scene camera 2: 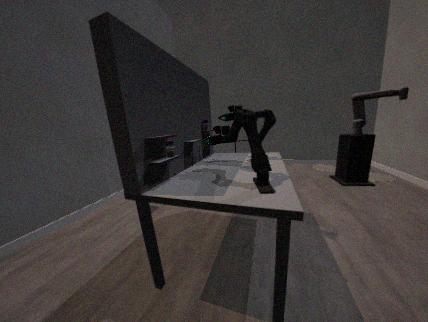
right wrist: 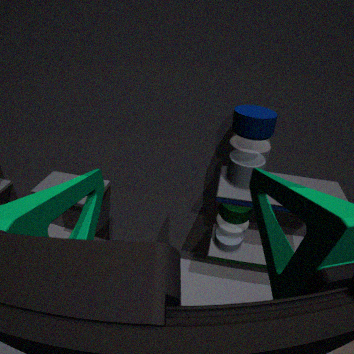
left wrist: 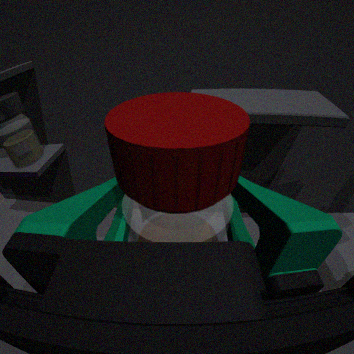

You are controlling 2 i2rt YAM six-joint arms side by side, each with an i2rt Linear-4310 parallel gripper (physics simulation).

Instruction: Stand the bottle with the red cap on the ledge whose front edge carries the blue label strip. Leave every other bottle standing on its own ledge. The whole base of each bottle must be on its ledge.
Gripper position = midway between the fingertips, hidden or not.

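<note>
Red-capped bottle (left wrist: pixel 177 156). Wall panel (scene camera 2: pixel 147 92), (left wrist: pixel 84 65), (right wrist: pixel 148 99). Left gripper (left wrist: pixel 177 177). Right gripper (right wrist: pixel 176 176).
</note>
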